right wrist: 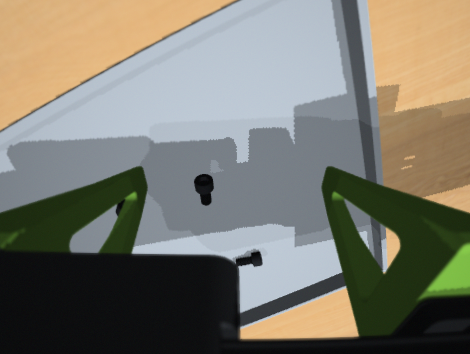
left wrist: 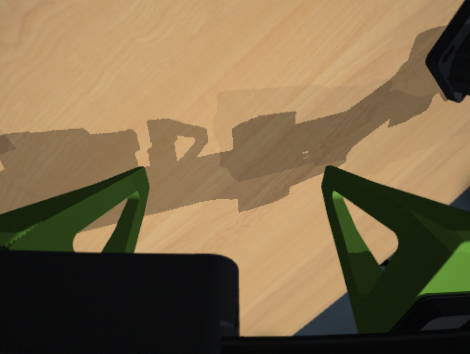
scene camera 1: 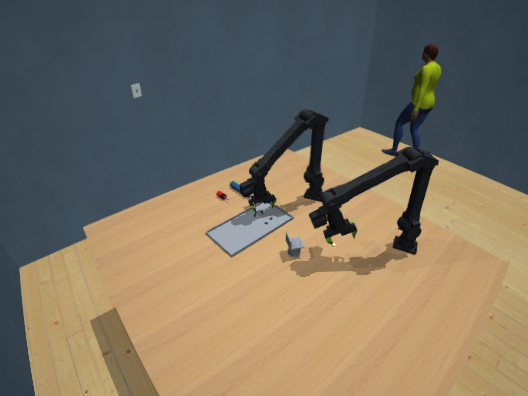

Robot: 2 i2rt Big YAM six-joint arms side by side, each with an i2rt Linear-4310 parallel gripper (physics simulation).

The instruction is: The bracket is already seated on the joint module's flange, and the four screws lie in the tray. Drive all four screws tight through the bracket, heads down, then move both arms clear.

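Pixels of known places: left gripper, fingertip midpoint: (left wrist: 235, 176) (scene camera 1: 343, 241); right gripper, fingertip midpoint: (right wrist: 234, 176) (scene camera 1: 264, 210); left arm's base, origin of the base link: (left wrist: 459, 53) (scene camera 1: 404, 246); right arm's base, origin of the base link: (scene camera 1: 314, 196).
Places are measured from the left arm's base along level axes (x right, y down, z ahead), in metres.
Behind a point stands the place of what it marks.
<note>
The light grey bracket (scene camera 1: 298, 243) {x 0.478, y -0.066, z 0.284 m} sits on the joint module (scene camera 1: 294, 253) {x 0.483, y -0.025, z 0.312 m}, right of the tray (scene camera 1: 219, 244) {x 0.829, y -0.012, z 0.412 m} (right wrist: 280, 45) {x 0.792, y -0.004, z 0.016 m}. Small black screws lie in the tray: two show close together (scene camera 1: 266, 223) {x 0.701, y -0.011, z 0.166 m} (scene camera 1: 271, 218) {x 0.697, y -0.010, z 0.115 m}, others beneath the right gripper are tiny. In the right wrist view, one screw (right wrist: 204, 187) {x 0.772, y -0.015, z 0.087 m} lies between the finger lines, another screw (right wrist: 250, 259) {x 0.702, y -0.010, z 0.114 m} lies near the tray's edge, and a third is partly hidden behind a finger. My right gripper (scene camera 1: 264, 208) {x 0.763, y -0.012, z 0.073 m} (right wrist: 234, 176) {x 0.763, y -0.012, z 0.073 m} is open and empty above the tray. My left gripper (scene camera 1: 343, 238) {x 0.288, y -0.090, z 0.208 m} (left wrist: 235, 176) {x 0.288, y -0.090, z 0.208 m} is open and empty above the table, right of the bracket.
A red-handled tool (scene camera 1: 221, 195) {x 1.041, y -0.029, z 0.081 m} and a blue-handled tool (scene camera 1: 236, 186) {x 1.009, y -0.035, z -0.035 m} lie on the table (scene camera 1: 240, 320) {x 0.532, y 0.000, z 0.712 m} behind the tray, the blue one beside the right arm's wrist. A person (scene camera 1: 423, 92) stands on the floor behind the arms.
</note>
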